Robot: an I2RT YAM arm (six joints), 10 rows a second.
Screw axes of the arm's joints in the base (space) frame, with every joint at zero. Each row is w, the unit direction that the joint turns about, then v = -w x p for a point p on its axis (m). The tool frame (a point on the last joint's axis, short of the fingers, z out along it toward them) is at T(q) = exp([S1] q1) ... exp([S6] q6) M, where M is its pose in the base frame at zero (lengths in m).
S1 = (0, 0, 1, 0, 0, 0)
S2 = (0, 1, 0, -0.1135, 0, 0.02)
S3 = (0, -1, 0, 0.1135, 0, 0.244)
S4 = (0, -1, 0, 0.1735, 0, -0.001)
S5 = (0, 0, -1, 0, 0.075, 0)
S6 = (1, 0, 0, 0, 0.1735, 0)
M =
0 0 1 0.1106
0 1 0 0
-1 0 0 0.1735
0 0 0 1
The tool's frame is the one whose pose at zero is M.
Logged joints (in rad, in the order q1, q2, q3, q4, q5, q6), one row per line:
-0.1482 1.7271 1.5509 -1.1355 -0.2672 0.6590
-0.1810 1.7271 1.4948 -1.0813 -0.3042 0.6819
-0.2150 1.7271 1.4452 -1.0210 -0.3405 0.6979
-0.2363 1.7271 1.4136 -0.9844 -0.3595 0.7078
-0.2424 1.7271 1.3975 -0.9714 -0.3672 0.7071
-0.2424 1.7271 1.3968 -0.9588 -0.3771 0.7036
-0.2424 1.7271 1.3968 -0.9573 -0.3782 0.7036
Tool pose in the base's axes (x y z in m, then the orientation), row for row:
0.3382 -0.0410 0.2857 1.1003 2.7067 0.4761
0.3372 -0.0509 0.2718 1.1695 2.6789 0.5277
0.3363 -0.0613 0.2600 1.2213 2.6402 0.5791
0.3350 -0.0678 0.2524 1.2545 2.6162 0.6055
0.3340 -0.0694 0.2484 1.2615 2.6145 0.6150
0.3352 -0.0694 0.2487 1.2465 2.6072 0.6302
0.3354 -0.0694 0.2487 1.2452 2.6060 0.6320
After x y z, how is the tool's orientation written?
As a rotation vector, in radians.
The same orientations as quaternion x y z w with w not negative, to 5 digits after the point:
0.37016 0.91057 0.16017 0.09051
0.39229 0.89859 0.17701 0.08554
0.41017 0.88671 0.19449 0.08765
0.42159 0.87920 0.20348 0.08871
0.42351 0.87775 0.20647 0.08701
0.41965 0.87775 0.21217 0.09178
0.41937 0.87766 0.21285 0.09239

